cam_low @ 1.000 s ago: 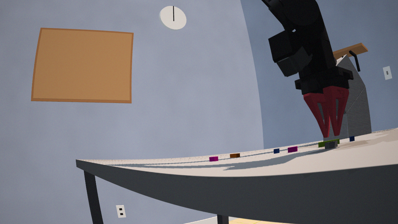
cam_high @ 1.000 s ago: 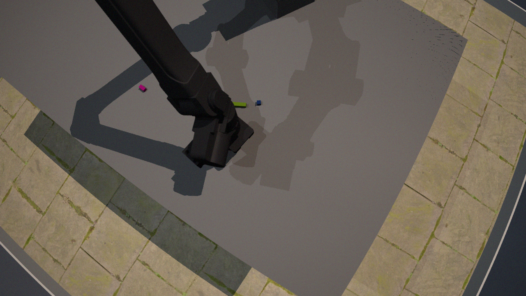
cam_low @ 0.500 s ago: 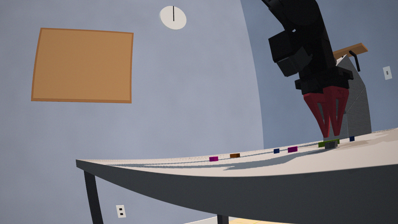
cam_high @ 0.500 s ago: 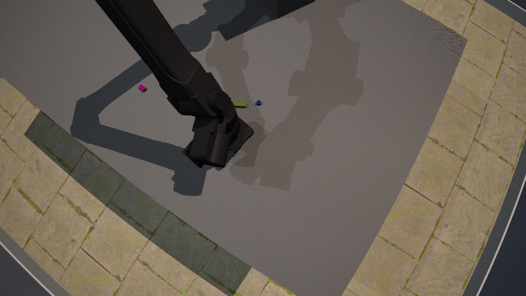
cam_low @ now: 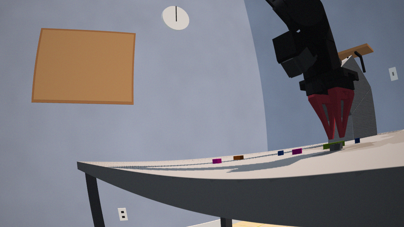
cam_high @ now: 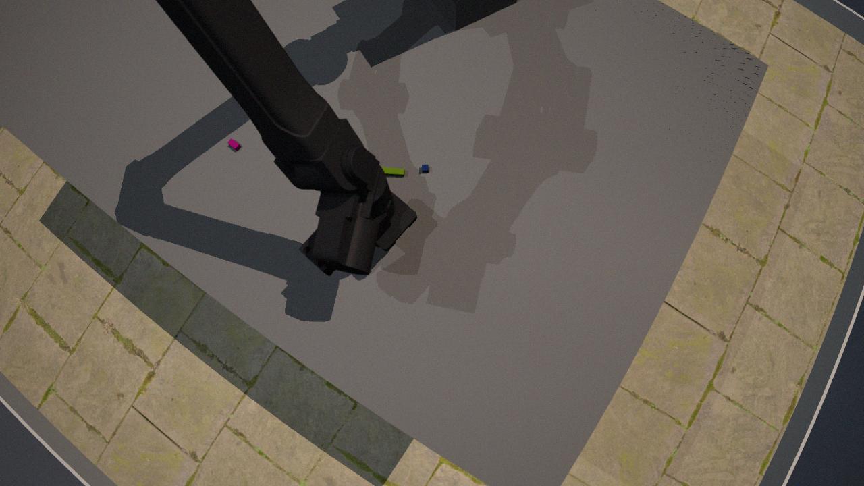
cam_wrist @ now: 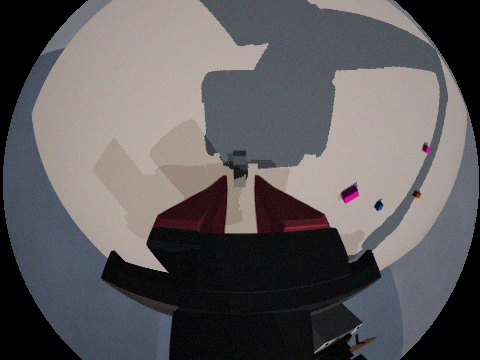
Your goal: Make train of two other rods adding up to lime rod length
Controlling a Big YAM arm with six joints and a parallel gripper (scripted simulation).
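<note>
Now: hand 2 cm above the grey rod. The rest, counted from my hand: lime rod (9 cm behind, 2 cm to the right, 2 cm below); then orange rod (18 cm behind, 31 cm to the right, 2 cm below).
</note>
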